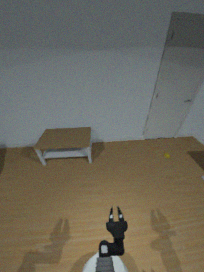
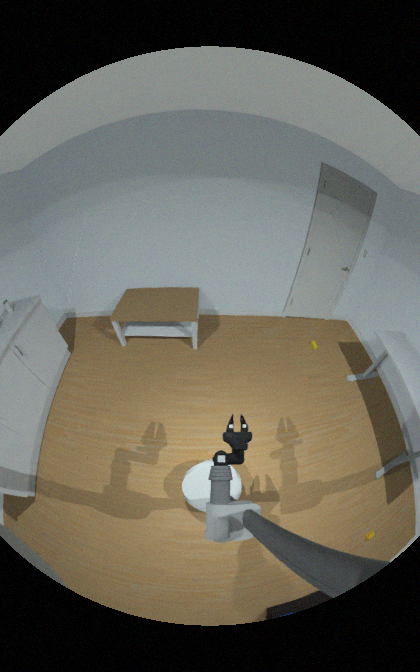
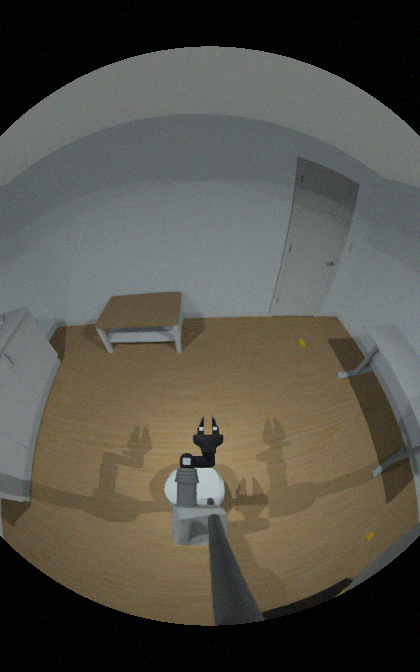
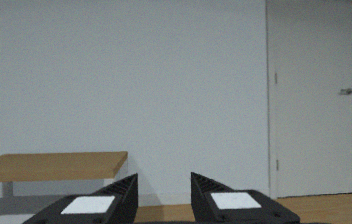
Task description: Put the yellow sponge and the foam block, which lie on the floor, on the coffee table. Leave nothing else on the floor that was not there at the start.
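Places are measured from the robot's base along level axes (x ahead, y left, z up), in millimetres.
Pixels of known places: gripper, fingertip midpoint: [image 1: 114, 206] [image 3: 207, 416] [image 4: 164, 189].
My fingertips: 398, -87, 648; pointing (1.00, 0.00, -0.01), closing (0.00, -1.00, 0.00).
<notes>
Behind a point stands the place of what it marks, as x, y, z.
The coffee table [image 1: 67, 137] @(1581, 595, 423) [image 2: 157, 304] [image 3: 142, 310] @(1551, 577, 423) [image 4: 60, 165] @(1477, 510, 423), with a brown top and white legs, stands against the far wall, ahead and to the left. A small yellow piece [image 1: 167, 155] @(1460, -1286, 17) [image 2: 314, 345] [image 3: 302, 343] @(1451, -1292, 18) lies on the floor near the door. A more orange-yellow piece [image 2: 369, 536] [image 3: 369, 536] lies on the floor at the lower right. Which is the sponge and which the foam block is too small to tell. My gripper [image 1: 115, 209] @(398, -87, 648) [image 2: 237, 417] [image 3: 207, 420] @(398, -87, 648) [image 4: 164, 189] @(398, -87, 648) is open and empty, well short of the table and both pieces.
A door [image 1: 175, 80] @(2046, -1311, 1252) [image 2: 330, 250] [image 3: 315, 240] @(2050, -1369, 1150) [image 4: 310, 100] @(2049, -1358, 813) is in the far wall. A white desk [image 2: 400, 350] [image 3: 390, 345] @(788, -1863, 693) stands along the right. A white cabinet [image 2: 30, 350] [image 3: 25, 360] @(739, 1727, 515) stands at the left. A dark furniture edge [image 2: 300, 604] [image 3: 310, 600] shows at the bottom right.
</notes>
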